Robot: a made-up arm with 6 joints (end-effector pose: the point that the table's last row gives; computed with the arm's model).
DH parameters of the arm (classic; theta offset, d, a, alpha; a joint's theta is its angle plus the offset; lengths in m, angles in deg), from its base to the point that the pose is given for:
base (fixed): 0 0.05 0 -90
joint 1: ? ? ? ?
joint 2: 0 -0.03 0.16 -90
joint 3: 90 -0.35 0.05 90
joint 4: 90 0.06 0.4 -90
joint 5: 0 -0.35 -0.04 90
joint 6: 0 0.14 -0.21 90
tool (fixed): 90 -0.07 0 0
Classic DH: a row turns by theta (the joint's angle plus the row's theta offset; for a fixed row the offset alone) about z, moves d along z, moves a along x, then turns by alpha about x.
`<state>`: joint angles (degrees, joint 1 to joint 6).
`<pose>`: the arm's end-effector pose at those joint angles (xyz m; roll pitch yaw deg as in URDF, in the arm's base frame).
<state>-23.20 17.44 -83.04 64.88 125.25 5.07</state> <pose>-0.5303 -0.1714 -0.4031 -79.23 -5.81 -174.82</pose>
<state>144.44 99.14 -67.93 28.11 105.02 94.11</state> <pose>0.7159 -0.4456 0.5250 179.36 -22.64 44.58</pose>
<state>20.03 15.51 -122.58 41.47 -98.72 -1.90</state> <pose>-0.0232 -0.1882 0.2427 125.22 29.21 38.58</pose>
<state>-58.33 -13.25 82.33 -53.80 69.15 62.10</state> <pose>-0.8768 0.3041 -0.5714 -169.72 13.54 -134.14</pose>
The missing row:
joint 1: 0 -0.05 -0.38 -90
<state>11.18 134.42 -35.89 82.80 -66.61 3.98</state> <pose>-0.3523 -0.0870 0.1527 76.07 -36.55 -120.59</pose>
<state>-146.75 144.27 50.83 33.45 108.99 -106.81</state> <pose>0.5651 -0.0245 -0.2275 143.75 -8.35 32.01</pose>
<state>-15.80 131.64 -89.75 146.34 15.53 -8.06</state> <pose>0.0455 -0.2204 -0.1760 -94.25 58.90 -4.48</pose>
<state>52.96 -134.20 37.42 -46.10 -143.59 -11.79</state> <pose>0.1381 -0.4159 0.4871 -66.41 28.34 -140.58</pose>
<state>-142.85 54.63 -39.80 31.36 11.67 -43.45</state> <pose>0.1774 -0.3252 0.0280 104.28 -45.93 -71.24</pose>
